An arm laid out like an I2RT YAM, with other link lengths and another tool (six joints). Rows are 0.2 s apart.
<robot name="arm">
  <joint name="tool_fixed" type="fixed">
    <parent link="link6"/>
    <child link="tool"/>
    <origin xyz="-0.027 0.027 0.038" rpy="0 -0.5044 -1.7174"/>
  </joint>
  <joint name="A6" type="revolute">
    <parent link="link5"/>
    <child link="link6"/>
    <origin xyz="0 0.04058 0.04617" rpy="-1.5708 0 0"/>
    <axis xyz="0 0 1"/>
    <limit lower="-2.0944" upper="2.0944"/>
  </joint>
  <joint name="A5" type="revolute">
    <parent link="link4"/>
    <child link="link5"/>
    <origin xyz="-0.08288 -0.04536 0.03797" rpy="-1.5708 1.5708 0"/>
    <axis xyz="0 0 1"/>
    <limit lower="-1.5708" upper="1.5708"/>
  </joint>
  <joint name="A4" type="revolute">
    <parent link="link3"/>
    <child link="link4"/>
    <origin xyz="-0.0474 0.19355 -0.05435" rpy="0 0 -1.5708"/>
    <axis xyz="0 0 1"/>
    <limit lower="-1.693" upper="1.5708"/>
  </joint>
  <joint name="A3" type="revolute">
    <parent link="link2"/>
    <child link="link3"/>
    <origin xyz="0 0.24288 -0.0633" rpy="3.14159 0 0"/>
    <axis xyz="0 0 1"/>
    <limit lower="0" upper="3.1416"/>
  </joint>
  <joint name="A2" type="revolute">
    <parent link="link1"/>
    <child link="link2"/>
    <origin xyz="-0.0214 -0.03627 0.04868" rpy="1.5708 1.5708 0"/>
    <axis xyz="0 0 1"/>
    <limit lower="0" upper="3.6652"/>
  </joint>
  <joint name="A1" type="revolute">
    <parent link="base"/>
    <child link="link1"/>
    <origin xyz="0 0 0.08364" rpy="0 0 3.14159"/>
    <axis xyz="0 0 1"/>
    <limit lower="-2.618" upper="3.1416"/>
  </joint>
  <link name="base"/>
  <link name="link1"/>
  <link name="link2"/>
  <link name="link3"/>
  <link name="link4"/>
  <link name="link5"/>
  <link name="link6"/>
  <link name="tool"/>
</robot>
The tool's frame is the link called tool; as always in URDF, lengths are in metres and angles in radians.
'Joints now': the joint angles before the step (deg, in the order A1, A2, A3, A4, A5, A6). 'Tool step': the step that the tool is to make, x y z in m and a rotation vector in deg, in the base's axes. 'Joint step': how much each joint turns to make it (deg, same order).
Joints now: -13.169 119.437 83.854 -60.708 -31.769 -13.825
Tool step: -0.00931 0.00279 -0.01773 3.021 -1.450 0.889
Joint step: -0.809 0.000 -6.250 5.594 -3.060 -2.470
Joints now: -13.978 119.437 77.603 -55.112 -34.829 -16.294
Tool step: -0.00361 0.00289 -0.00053 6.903 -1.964 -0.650
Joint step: -1.399 0.000 -1.706 0.526 -7.016 -2.143
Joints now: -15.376 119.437 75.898 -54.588 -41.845 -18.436
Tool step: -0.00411 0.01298 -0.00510 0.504 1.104 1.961
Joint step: 2.010 0.000 -1.684 0.504 -0.219 0.021
